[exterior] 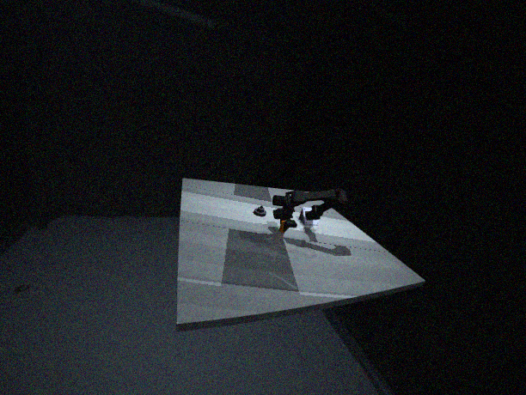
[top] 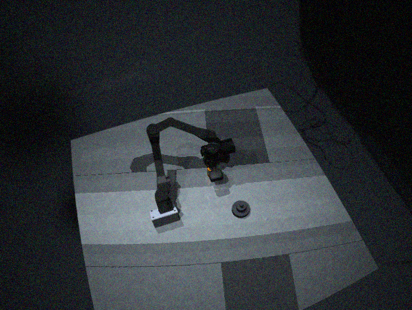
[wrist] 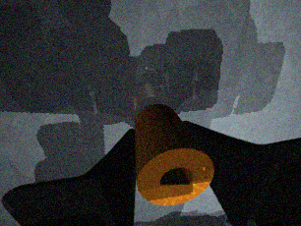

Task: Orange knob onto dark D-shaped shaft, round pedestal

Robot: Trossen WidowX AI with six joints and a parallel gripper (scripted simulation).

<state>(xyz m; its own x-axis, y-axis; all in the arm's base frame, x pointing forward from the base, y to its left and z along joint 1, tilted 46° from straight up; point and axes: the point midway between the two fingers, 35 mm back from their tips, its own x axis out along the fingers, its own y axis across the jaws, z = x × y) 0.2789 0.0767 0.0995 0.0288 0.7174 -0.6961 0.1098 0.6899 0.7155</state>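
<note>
My gripper tip is 50 mm short of the dark round pedestal, 240 mm to the left of it and 10 mm below it. The rest, counted from my gripper tip: orange knob: 20 mm above.
</note>
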